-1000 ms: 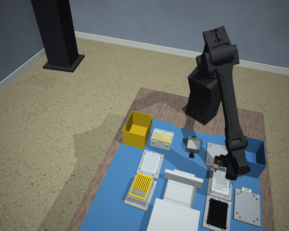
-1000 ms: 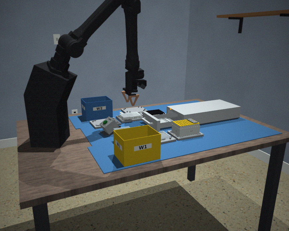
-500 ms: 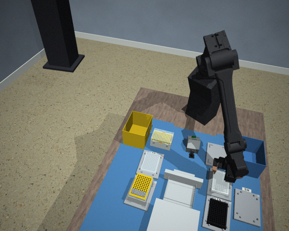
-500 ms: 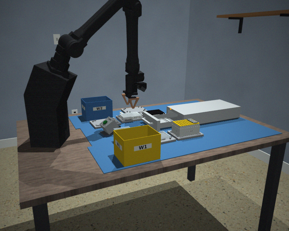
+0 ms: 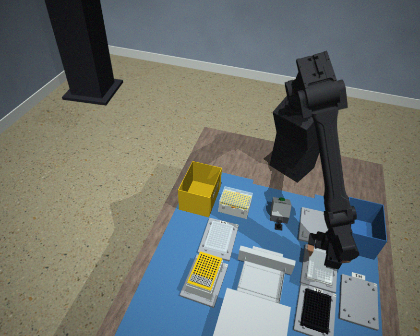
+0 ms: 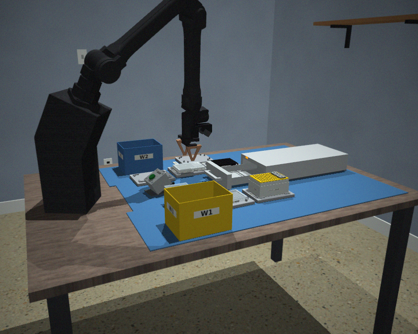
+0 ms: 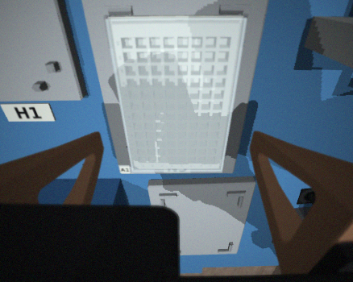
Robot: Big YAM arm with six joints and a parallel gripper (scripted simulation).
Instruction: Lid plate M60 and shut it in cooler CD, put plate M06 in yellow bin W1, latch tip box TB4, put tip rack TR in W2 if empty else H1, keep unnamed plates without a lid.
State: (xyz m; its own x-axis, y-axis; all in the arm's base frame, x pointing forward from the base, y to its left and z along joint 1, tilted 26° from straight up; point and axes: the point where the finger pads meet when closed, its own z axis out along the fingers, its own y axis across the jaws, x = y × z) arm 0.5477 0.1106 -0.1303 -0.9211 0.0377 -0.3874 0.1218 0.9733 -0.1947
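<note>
Right now my hand is 5 cm above the clear plate lid. From my hand the other things lie so: white assay plate (5 cm below); nest N3 (7 cm below); home nest H1 (13 cm to the left, 10 cm ahead, 7 cm below).
</note>
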